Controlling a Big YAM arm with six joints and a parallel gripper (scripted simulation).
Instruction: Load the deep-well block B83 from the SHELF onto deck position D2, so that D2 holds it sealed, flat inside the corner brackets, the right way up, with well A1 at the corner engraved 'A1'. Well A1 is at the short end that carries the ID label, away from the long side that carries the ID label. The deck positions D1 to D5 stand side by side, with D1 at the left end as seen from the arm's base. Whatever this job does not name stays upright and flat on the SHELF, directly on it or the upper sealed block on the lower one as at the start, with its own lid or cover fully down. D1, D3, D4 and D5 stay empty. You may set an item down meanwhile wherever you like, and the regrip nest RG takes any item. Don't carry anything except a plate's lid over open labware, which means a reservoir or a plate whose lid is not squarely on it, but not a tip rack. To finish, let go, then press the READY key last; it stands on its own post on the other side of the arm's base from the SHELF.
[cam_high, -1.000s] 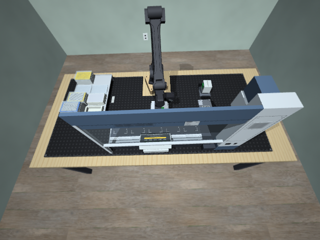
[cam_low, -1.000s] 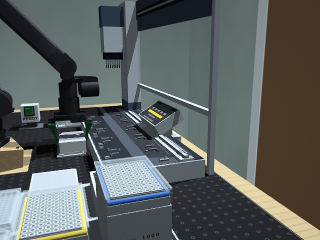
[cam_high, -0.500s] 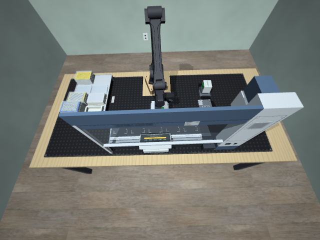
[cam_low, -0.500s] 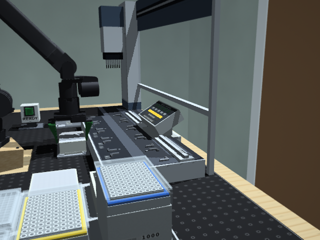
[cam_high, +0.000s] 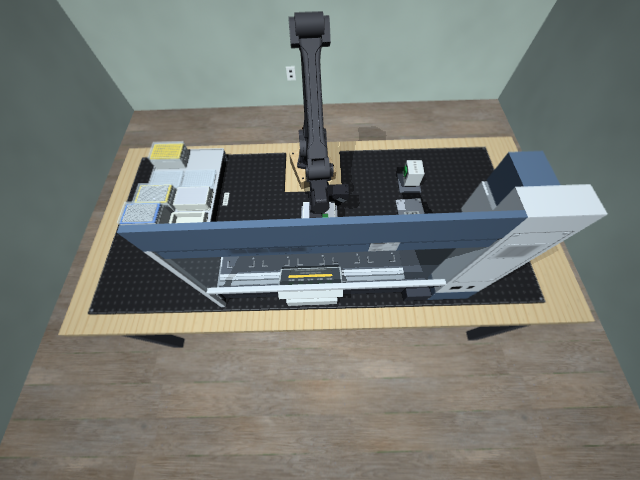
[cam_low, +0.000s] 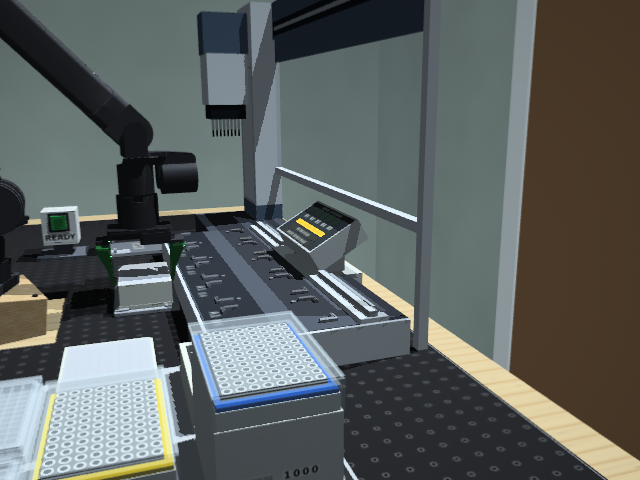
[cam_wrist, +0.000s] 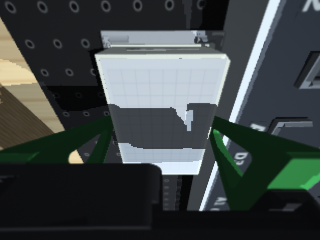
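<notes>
The regrip nest is 4 cm below my hand. From my hand the other things lie so: shelf sign 41 cm to the right, 4 cm below, 3 cm behind; then flat grey plate 37 cm to the left, 6 cm behind, 4 cm below; then ready key 32 cm to the left, 21 cm behind, 4 cm above.
</notes>
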